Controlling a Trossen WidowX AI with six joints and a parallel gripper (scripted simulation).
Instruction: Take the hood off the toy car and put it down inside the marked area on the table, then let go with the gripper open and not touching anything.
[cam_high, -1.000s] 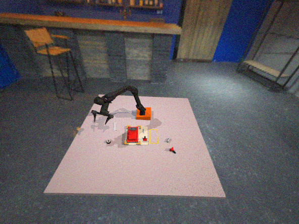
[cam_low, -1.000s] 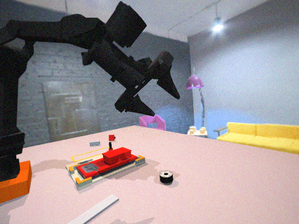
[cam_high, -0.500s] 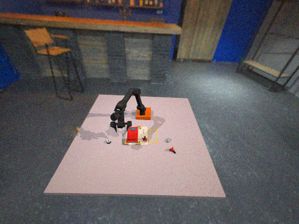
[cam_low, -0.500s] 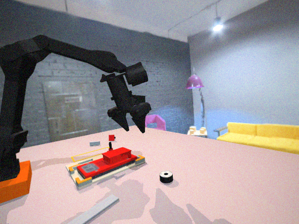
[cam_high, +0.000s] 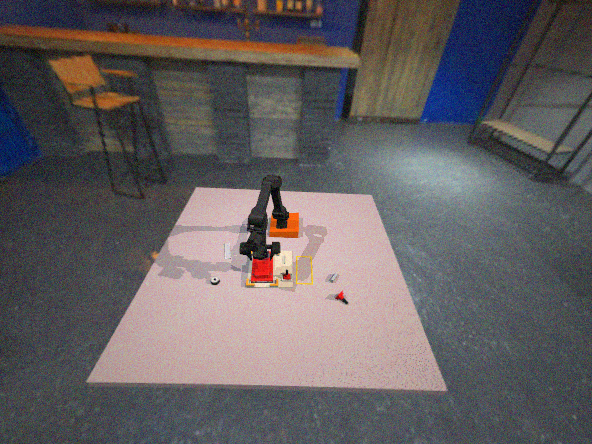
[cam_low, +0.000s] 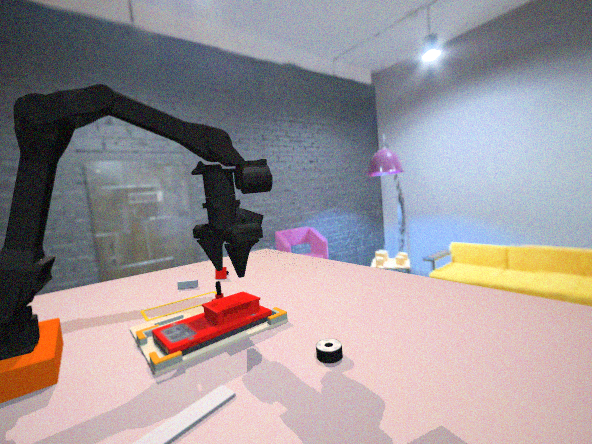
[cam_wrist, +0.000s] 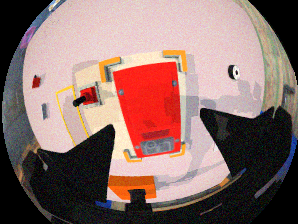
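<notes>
My gripper tip is now 7 cm above the hood. The rest, counted from my gripper tip: black wheel 6 cm ahead, 22 cm to the right, 10 cm below; pale bar 15 cm behind, 21 cm to the right, 10 cm below.
</notes>
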